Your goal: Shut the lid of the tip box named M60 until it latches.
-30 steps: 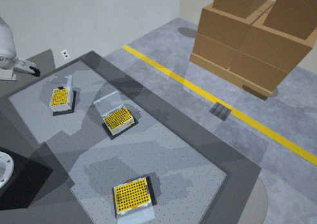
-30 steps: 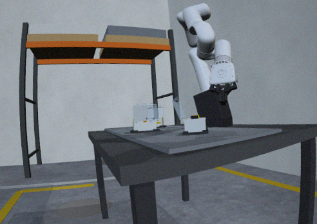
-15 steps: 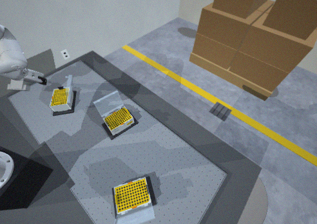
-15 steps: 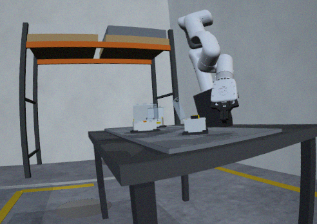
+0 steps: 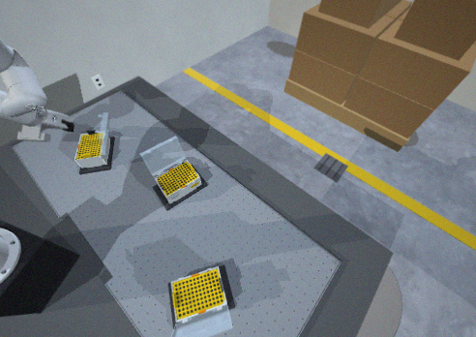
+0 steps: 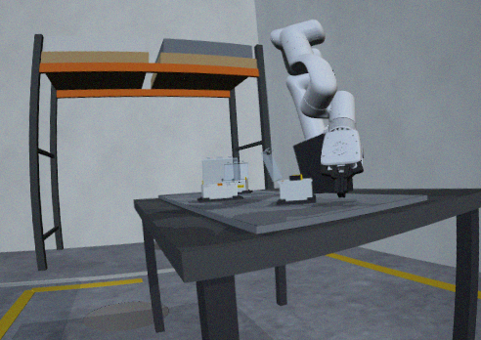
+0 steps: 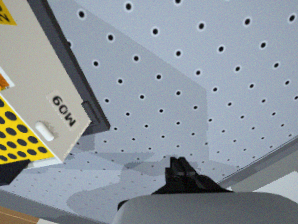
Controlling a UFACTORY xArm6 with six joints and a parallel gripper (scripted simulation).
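The lid lies 430 mm to the right of my hand, 200 mm ahead of it and 70 mm above it.
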